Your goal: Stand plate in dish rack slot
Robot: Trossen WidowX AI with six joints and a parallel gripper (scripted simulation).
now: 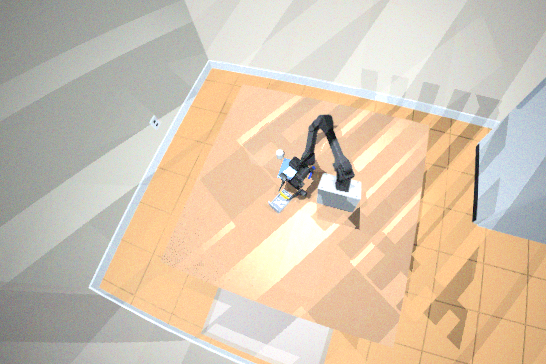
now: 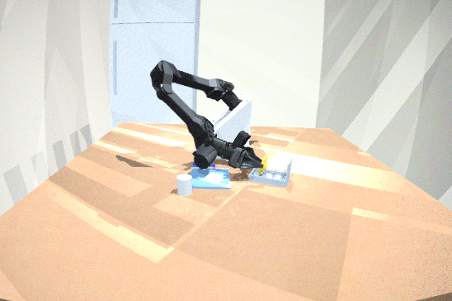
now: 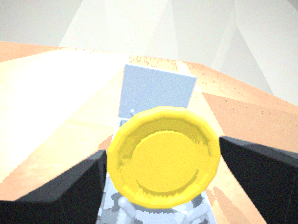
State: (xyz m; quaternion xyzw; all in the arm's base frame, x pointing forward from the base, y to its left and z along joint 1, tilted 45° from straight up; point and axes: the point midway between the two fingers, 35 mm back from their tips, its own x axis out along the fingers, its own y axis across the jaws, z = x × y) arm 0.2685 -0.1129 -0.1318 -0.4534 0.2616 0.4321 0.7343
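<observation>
The plate lies 10 mm to the right of my gripper tip and 10 mm behind it. Round my gripper tip: mat (180 mm to the right, 50 mm below, 20 mm behind); dish rack (30 mm below, 20 mm to the left, 10 mm ahead); blue spoon (190 mm to the right, 130 mm behind, 50 mm below).
</observation>
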